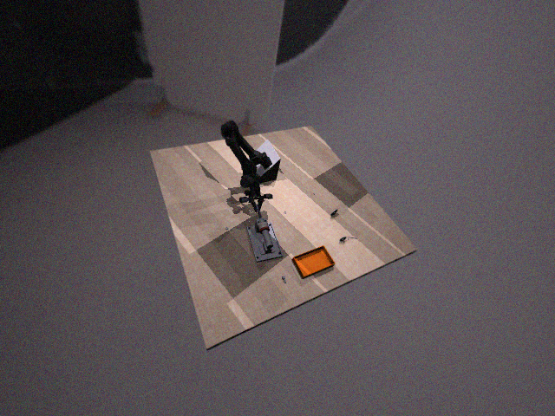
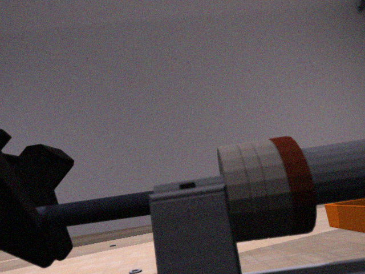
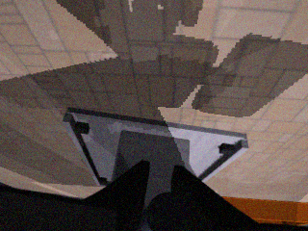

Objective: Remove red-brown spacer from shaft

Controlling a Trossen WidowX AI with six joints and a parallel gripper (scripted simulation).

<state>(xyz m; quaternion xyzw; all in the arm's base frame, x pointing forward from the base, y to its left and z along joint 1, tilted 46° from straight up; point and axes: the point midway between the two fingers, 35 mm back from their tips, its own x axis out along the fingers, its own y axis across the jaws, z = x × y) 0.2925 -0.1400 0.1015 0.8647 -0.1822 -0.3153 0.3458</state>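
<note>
Now: the blue-grey shaft 50 mm ahead of my gripper tip, 20 mm above it and 10 mm to the right of it. Round my gripper tip: orange tray: 370 mm ahead, 190 mm to the left, 50 mm below; then red-brown spacer: 140 mm ahead, 20 mm above, 10 mm to the right.
</note>
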